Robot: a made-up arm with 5 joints. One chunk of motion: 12 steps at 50 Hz.
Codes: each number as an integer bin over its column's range. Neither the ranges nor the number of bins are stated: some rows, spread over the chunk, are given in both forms.
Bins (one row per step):
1: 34 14 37 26 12 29
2: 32 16 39 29 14 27
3: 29 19 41 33 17 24
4: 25 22 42 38 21 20
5: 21 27 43 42 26 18
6: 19 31 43 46 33 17
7: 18 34 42 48 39 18
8: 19 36 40 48 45 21
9: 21 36 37 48 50 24
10: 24 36 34 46 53 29
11: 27 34 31 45 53 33
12: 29 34 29 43 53 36
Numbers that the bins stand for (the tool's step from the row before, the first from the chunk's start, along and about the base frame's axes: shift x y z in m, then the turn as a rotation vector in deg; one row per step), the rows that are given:
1: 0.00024 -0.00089 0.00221 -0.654 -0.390 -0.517
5: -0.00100 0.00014 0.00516 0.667 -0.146 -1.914
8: -0.00119 0.00086 0.00368 1.162 0.186 -1.533
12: -0.00024 0.00070 -0.00173 0.749 0.325 0.371
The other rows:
2: 0.00005 -0.00073 0.00319 -0.406 -0.356 -0.771
3: -0.00024 -0.00049 0.00417 -0.076 -0.303 -1.152
4: -0.00062 -0.00025 0.00467 0.337 -0.233 -1.660
6: -0.00119 0.00046 0.00516 0.997 -0.024 -2.041
7: -0.00129 0.00070 0.00467 1.162 0.081 -1.914
9: -0.00100 0.00086 0.00221 1.162 0.273 -1.152
10: -0.00071 0.00086 0.00073 0.997 0.325 -0.517
11: -0.00043 0.00070 -0.00075 0.914 0.325 -0.010

